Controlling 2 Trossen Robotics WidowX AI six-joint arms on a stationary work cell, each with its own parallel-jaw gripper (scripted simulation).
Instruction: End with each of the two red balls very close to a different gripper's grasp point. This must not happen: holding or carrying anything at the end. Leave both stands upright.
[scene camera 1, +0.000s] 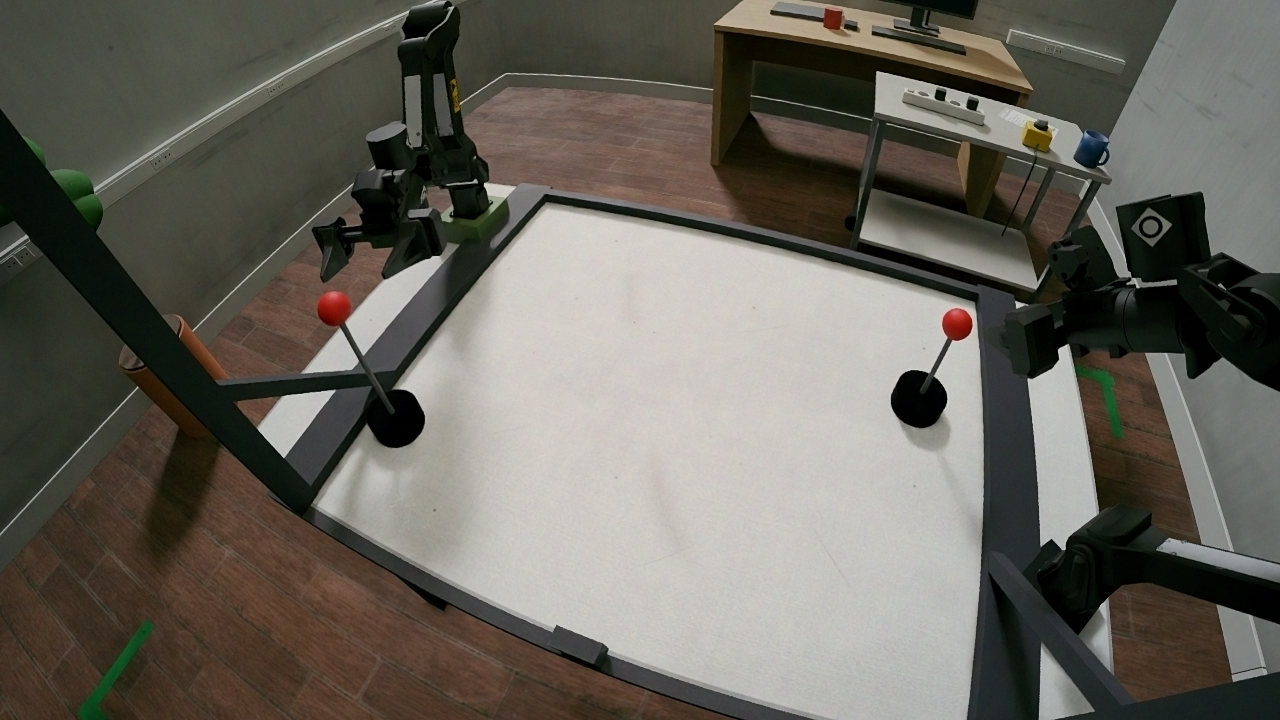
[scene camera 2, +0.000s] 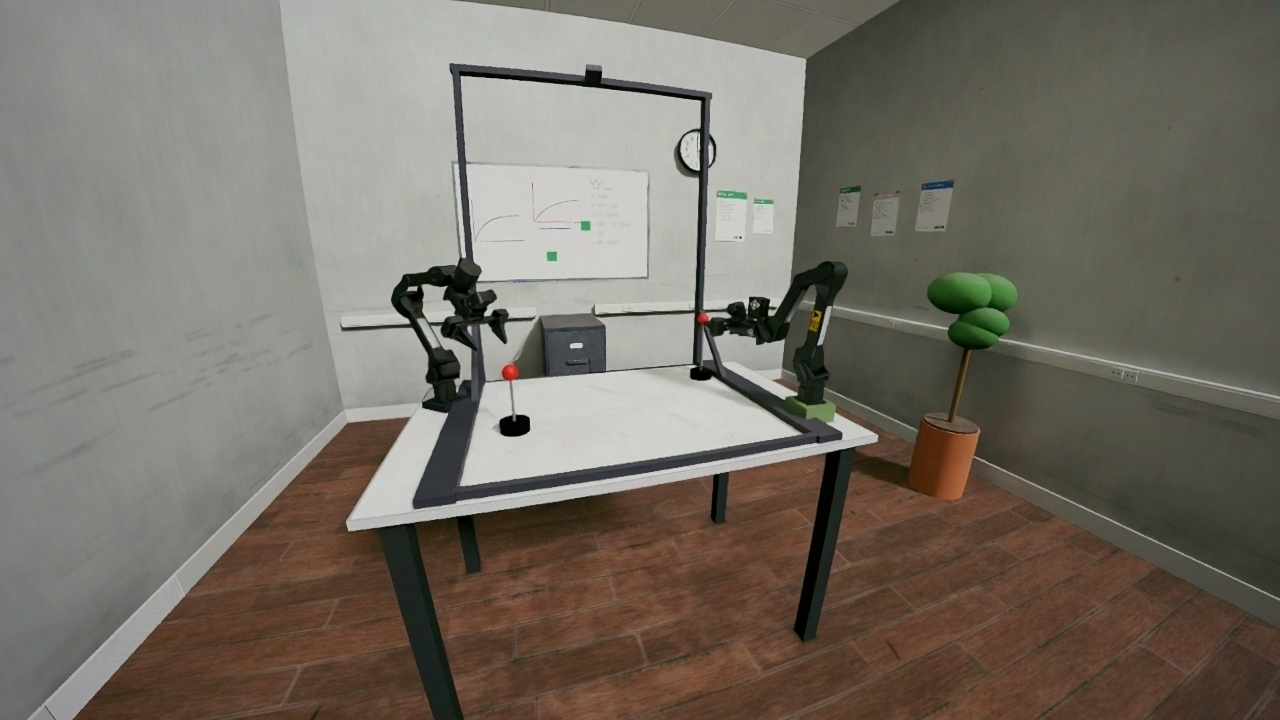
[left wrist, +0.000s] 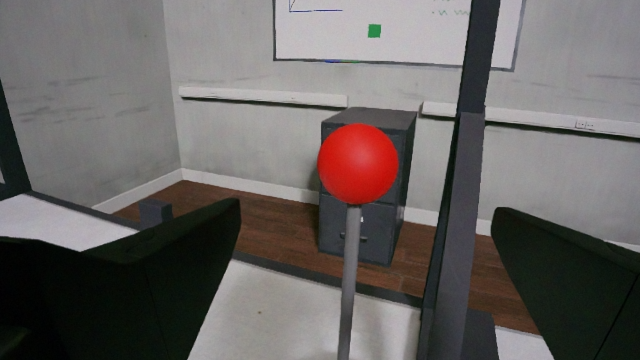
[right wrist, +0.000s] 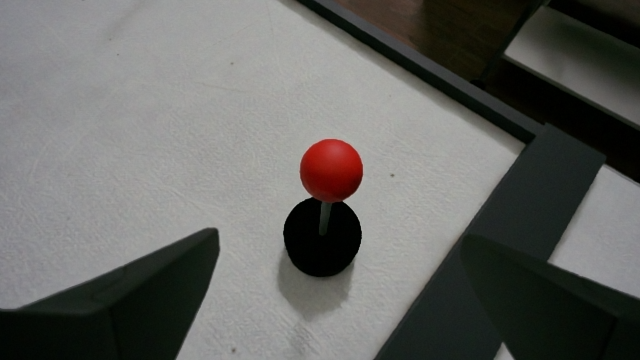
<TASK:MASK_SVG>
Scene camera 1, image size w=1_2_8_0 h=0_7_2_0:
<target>my left gripper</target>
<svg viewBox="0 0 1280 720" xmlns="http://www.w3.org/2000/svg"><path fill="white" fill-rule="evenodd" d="M406 169L396 171L378 169L357 173L351 197L362 208L359 214L362 221L361 225L347 226L344 218L332 217L319 219L313 226L312 233L323 254L320 279L323 283L329 281L349 263L348 259L354 254L355 243L369 242L373 249L394 247L381 273L384 280L417 263L431 259L432 256L441 256L447 245L447 235L441 215L434 208L416 209L416 203L408 193L410 175Z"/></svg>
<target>my right gripper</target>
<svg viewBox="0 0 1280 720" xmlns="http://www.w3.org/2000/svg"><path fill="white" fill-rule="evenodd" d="M1091 225L1071 231L1059 240L1054 241L1047 248L1048 263L1056 279L1070 289L1070 291L1061 293L1062 300L1047 305L1043 303L1024 305L1007 312L1004 324L982 330L983 339L1011 360L1013 375L1017 378L1034 379L1053 369L1059 361L1058 349L1068 344L1071 344L1072 357L1083 357L1090 352L1109 352L1110 358L1120 359L1128 353L1138 353L1129 345L1124 327L1126 301L1130 292L1136 288L1136 284L1127 285L1131 281L1131 277L1119 277L1117 275L1113 261L1096 229Z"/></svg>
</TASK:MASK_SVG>
